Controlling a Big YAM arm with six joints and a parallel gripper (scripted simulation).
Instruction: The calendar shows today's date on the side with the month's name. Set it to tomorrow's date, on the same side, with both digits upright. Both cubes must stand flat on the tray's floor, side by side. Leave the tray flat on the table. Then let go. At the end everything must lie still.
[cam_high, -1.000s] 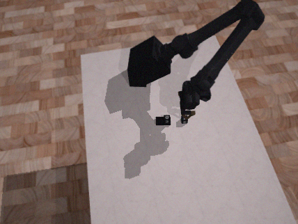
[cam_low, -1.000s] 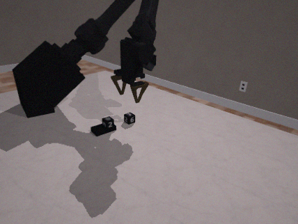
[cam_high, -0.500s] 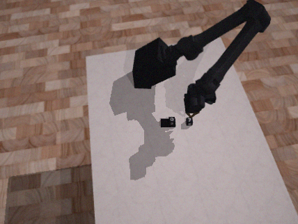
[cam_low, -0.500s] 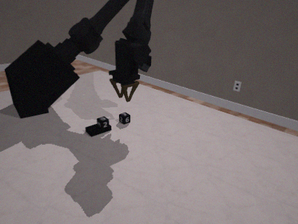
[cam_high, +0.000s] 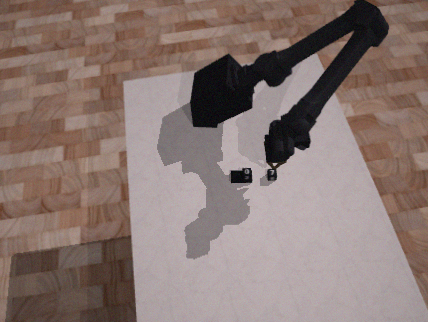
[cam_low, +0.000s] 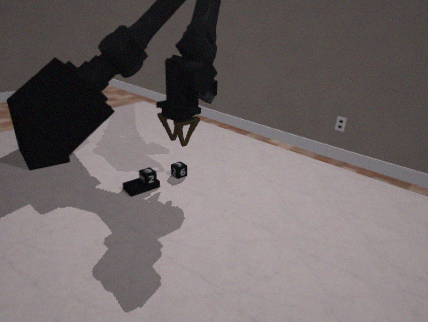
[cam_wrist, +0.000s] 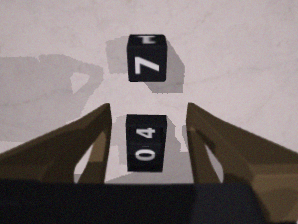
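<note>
Right now the black digit cube is 90 mm below my hand. Also, from my hand: black tray (20 mm behind, 110 mm to the right, 90 mm below).
</note>
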